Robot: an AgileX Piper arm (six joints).
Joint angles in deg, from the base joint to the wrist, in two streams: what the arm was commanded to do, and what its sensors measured. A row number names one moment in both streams.
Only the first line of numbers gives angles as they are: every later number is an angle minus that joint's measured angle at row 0.
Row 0, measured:
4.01 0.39 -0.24 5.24 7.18 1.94
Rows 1 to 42, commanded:
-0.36 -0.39 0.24 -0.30 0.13 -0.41
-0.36 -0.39 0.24 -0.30 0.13 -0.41
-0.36 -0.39 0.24 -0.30 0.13 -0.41
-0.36 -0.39 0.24 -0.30 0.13 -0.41
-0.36 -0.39 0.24 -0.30 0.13 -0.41
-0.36 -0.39 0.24 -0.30 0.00 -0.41
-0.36 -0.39 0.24 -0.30 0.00 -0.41
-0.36 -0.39 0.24 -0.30 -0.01 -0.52
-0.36 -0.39 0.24 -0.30 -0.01 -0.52
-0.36 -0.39 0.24 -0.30 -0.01 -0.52
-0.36 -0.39 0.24 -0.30 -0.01 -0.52
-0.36 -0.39 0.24 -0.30 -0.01 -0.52
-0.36 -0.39 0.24 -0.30 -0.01 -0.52
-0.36 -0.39 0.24 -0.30 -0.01 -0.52
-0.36 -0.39 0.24 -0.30 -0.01 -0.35
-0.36 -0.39 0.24 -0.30 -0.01 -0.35
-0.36 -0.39 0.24 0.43 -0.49 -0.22
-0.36 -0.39 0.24 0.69 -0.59 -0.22
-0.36 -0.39 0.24 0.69 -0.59 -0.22
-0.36 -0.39 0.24 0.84 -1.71 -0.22
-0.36 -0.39 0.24 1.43 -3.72 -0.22
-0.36 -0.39 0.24 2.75 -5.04 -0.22
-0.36 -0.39 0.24 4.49 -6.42 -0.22
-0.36 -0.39 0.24 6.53 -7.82 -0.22
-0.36 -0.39 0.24 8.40 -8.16 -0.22
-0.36 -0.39 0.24 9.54 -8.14 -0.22
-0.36 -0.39 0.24 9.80 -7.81 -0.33
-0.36 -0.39 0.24 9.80 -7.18 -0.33
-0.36 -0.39 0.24 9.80 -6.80 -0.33
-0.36 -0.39 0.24 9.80 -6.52 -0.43
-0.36 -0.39 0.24 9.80 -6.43 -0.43
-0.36 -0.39 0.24 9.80 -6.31 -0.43
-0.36 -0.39 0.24 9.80 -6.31 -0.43
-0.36 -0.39 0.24 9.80 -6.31 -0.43
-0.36 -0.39 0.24 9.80 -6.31 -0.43
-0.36 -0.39 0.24 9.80 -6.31 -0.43
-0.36 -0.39 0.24 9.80 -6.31 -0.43
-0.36 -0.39 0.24 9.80 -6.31 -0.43
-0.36 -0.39 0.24 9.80 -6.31 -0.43
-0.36 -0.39 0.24 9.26 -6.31 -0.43
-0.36 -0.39 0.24 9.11 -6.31 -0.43
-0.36 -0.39 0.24 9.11 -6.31 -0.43
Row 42, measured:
0.00 0.00 0.00 9.63 -6.39 0.00
